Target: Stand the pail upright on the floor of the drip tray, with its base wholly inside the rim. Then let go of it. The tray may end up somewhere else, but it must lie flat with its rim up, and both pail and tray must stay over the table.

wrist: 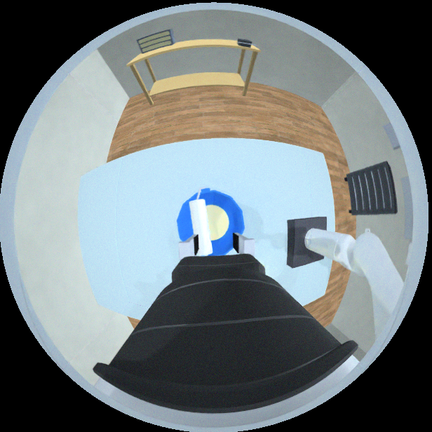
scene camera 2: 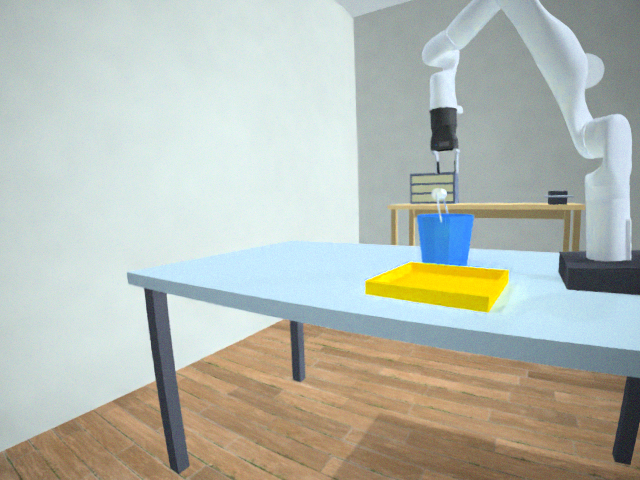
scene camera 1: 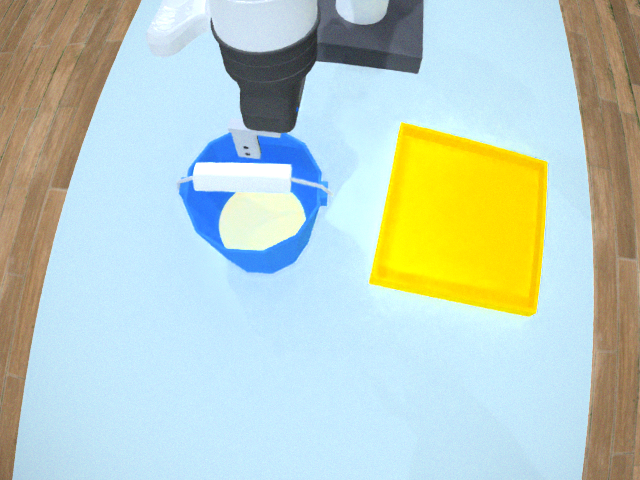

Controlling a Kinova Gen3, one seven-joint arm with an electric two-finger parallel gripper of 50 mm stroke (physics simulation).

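Frame: origin at the arm's base, x ahead, y left, z up, level; centimetres.
Seen in the pictures: gripper, fingertip midpoint: (scene camera 2: pixel 446 172) (scene camera 1: pixel 256 129); arm's base at its link origin: (scene camera 2: pixel 607 257) (scene camera 1: pixel 361 6).
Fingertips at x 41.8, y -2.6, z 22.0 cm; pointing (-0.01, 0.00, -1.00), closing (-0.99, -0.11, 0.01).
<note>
Pixels of each thing's middle, then the offset from my fingertips to it. Level surfaces: height alone.
- blue pail at the middle of its body: (scene camera 1: pixel 254 197) (scene camera 2: pixel 445 226) dx +1.1, dy -1.7, dz -16.4 cm
- white grip at the middle of its body: (scene camera 1: pixel 242 177) (scene camera 2: pixel 439 194) dx +2.9, dy -1.3, dz -6.3 cm
- yellow drip tray at the middle of its body: (scene camera 1: pixel 467 217) (scene camera 2: pixel 441 281) dx -8.4, dy +27.3, dz -26.6 cm
- pale blue table at its surface level: dz -28.0 cm
The blue pail (scene camera 1: pixel 268 260) (scene camera 2: pixel 445 240) (wrist: pixel 236 215) stands upright on the table, beside the tray, with a pale yellow disc visible inside. Its handle is raised, with the white grip (scene camera 1: pixel 242 177) (scene camera 2: pixel 438 194) (wrist: pixel 200 225) above the rim. The yellow drip tray (scene camera 1: pixel 465 222) (scene camera 2: pixel 434 298) lies flat, rim up, right of the pail in scene camera 1; it does not show in the wrist view. My gripper (scene camera 2: pixel 447 171) (wrist: pixel 215 240) is open and empty, pointing down above the grip. In the wrist view the grip lies nearer the left finger. In scene camera 1 the gripper partly hides its own fingers.
The robot's dark base block (scene camera 1: pixel 369 43) (scene camera 2: pixel 599 276) (wrist: pixel 306 242) stands on the pale blue table (scene camera 1: pixel 232 372) (scene camera 2: pixel 232 268) (wrist: pixel 135 200). A wooden bench (scene camera 2: pixel 485 206) (wrist: pixel 200 45) with a drawer unit (scene camera 2: pixel 432 188) (wrist: pixel 155 41) stands off beyond the table.
</note>
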